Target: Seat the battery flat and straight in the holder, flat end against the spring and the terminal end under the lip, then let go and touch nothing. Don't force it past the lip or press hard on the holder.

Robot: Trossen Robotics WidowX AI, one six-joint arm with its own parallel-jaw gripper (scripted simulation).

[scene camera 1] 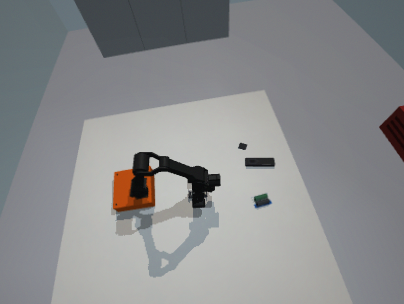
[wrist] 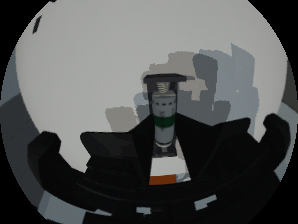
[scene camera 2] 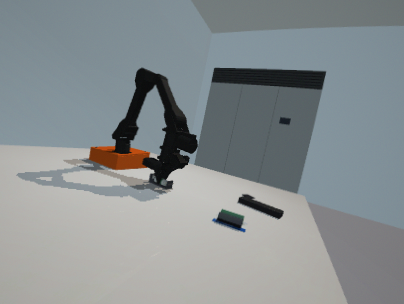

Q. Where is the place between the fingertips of the gripper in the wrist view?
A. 163,116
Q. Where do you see a battery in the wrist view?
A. At 164,107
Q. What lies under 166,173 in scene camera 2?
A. The gripper.
